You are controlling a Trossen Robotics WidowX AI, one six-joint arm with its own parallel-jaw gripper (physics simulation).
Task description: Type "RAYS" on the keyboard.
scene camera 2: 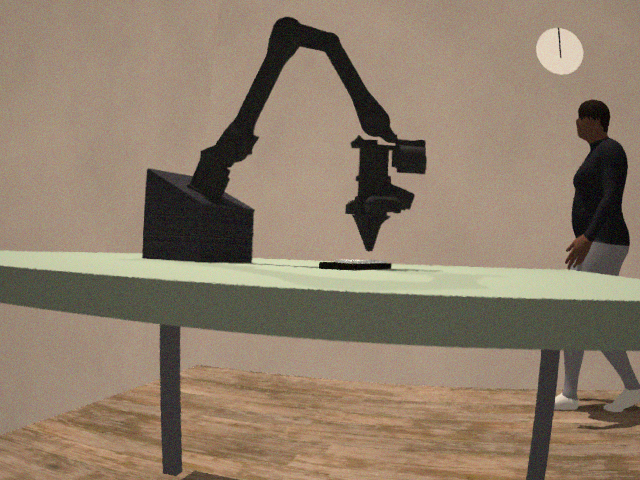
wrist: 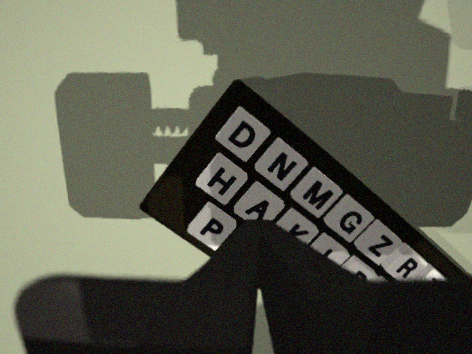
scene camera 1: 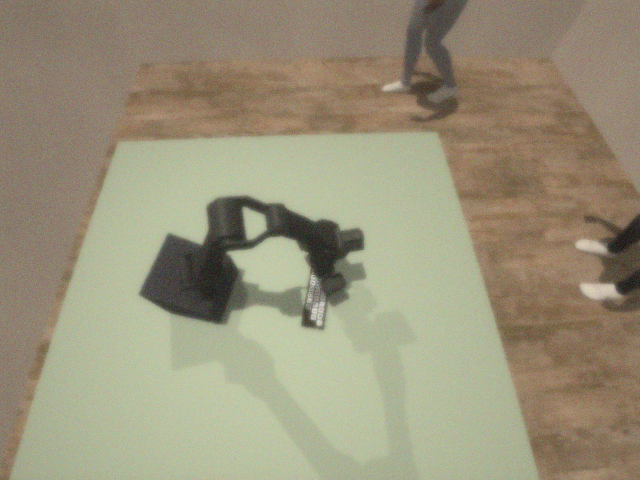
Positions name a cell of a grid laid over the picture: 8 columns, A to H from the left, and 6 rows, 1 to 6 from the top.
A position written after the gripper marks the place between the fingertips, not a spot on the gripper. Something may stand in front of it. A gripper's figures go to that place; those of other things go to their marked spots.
Scene:
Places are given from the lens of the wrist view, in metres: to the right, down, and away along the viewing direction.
gripper (wrist: E4): 0.01, 0.02, 0.11
black keyboard (wrist: C4): -0.03, 0.01, 0.13

